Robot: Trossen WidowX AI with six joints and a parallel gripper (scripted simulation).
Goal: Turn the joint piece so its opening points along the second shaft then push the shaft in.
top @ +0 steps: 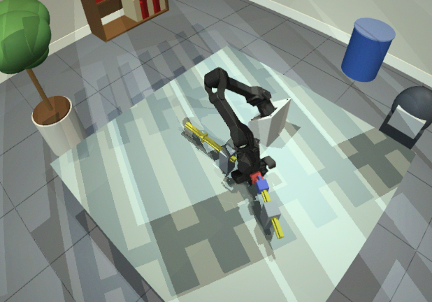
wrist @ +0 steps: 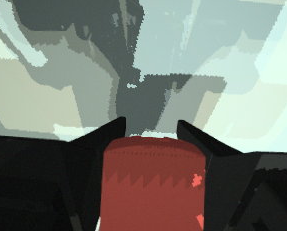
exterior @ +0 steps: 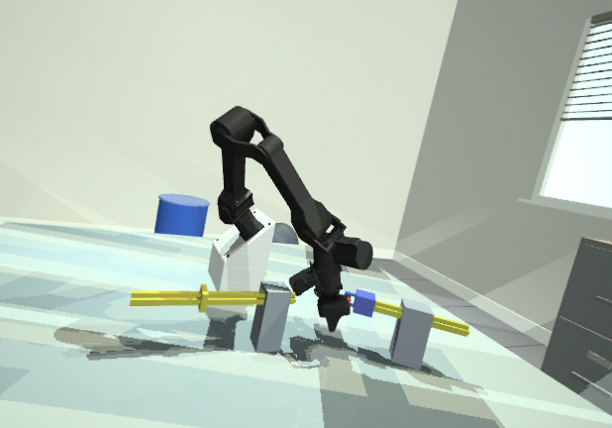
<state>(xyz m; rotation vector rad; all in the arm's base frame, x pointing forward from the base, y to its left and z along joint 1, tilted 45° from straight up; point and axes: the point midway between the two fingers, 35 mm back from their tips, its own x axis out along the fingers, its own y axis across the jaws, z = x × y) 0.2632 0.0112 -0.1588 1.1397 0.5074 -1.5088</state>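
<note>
My gripper tip is now 50 mm below the red joint piece.
</note>
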